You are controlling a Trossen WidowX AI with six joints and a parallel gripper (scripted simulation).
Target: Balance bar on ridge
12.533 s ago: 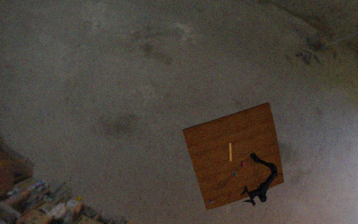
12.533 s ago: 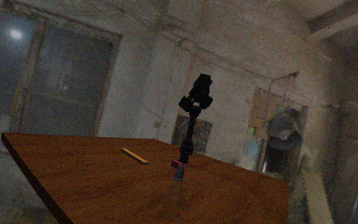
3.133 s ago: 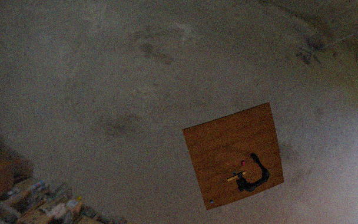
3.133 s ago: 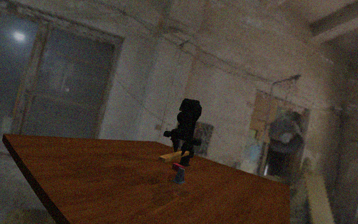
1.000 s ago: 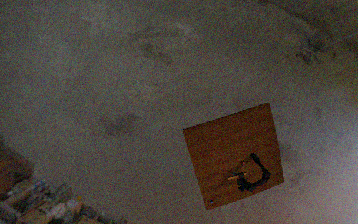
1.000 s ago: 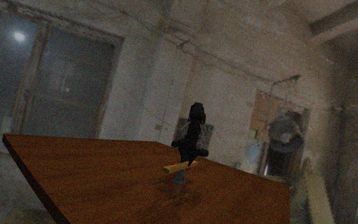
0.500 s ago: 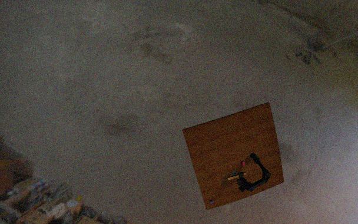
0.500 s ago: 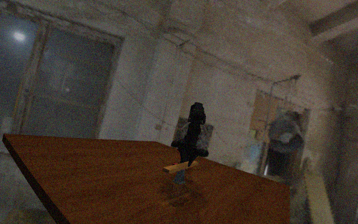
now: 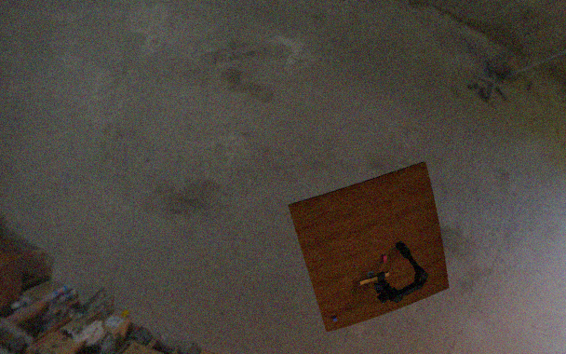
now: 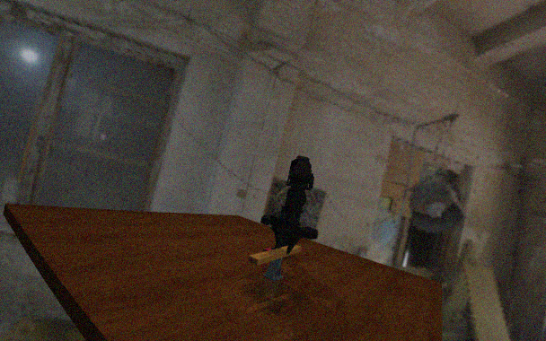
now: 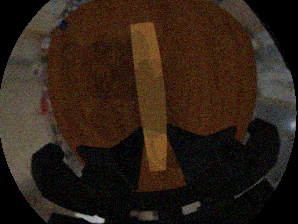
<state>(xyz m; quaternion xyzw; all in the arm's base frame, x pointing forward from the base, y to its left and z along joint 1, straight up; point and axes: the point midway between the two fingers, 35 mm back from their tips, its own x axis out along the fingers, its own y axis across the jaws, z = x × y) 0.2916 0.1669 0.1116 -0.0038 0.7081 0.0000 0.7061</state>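
My gripper tip is now 3 cm short of the flat yellow bar. The rest, counted from my gripper tip: small red block 12 cm behind, 11 cm to the right, 6 cm below; then tiny purple thing 45 cm ahead, 33 cm to the left, 6 cm below.
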